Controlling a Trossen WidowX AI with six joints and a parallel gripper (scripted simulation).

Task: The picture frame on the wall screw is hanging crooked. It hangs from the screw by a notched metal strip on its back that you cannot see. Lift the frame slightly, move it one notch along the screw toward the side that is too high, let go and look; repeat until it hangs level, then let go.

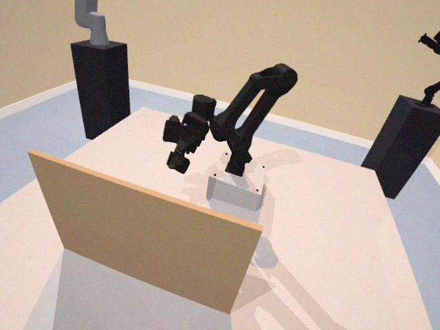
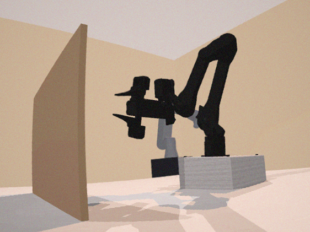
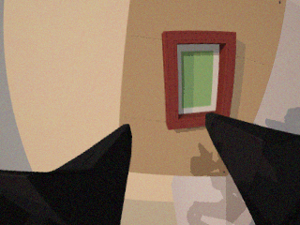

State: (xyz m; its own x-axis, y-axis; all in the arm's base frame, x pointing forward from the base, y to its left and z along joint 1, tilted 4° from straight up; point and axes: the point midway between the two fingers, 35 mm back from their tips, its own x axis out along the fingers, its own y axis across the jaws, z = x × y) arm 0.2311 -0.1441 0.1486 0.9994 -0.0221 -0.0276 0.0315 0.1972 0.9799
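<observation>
Right now my gripper tip is 170 mm short of the picture frame, 20 mm to the left of it and 80 mm above it. From my gripper tip the other things lie so: tan wall board: 180 mm ahead, 90 mm below.
</observation>
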